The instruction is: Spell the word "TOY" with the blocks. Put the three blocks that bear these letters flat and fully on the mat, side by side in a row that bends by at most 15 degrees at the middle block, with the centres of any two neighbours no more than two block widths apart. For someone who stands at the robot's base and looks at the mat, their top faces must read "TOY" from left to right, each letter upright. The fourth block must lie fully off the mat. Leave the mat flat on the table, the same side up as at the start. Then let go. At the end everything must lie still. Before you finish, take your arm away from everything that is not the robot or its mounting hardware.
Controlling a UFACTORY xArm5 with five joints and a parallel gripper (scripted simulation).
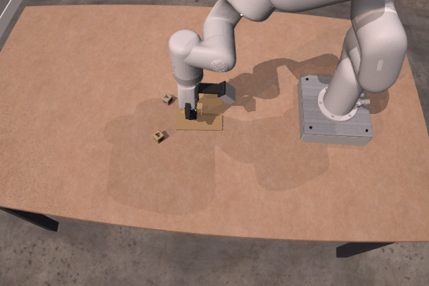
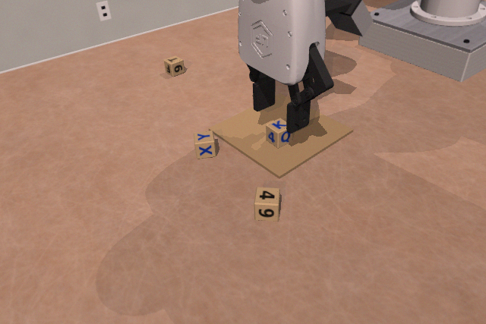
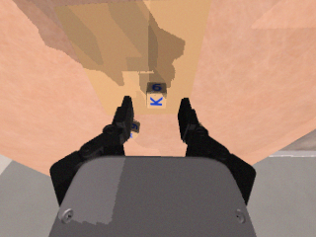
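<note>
Right now the O block is 4 cm below my hand. From my hand the other things lie so: tan mat (6 cm below, 2 cm to the right, 2 cm behind); T block (28 cm to the right, 4 cm below, 3 cm behind).
</note>
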